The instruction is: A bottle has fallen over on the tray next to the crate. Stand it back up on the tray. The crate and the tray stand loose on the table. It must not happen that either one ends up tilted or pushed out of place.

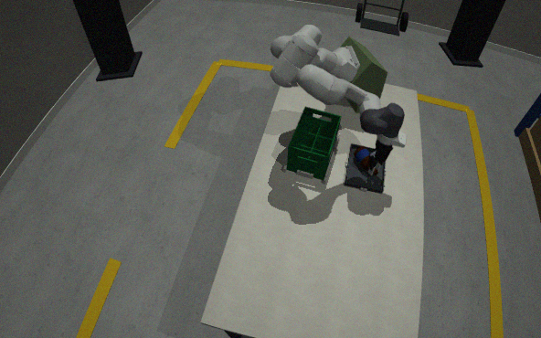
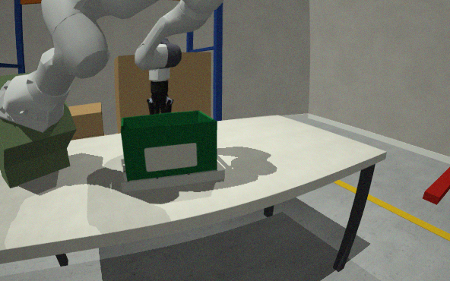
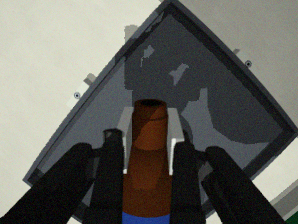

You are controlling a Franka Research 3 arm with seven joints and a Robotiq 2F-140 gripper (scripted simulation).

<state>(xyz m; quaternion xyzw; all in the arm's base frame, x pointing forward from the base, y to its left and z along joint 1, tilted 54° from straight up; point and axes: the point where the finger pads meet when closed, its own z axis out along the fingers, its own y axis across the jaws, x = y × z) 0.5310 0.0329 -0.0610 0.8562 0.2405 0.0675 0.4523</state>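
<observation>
Right now my hand is 5 cm past the brown bottle, 2 cm to the left of it and 2 cm above it. Also, from my hand: green crate 28 cm to the right, 15 cm behind, 2 cm above; dark grey tray 5 cm below, 4 cm behind, 2 cm to the right.
</observation>
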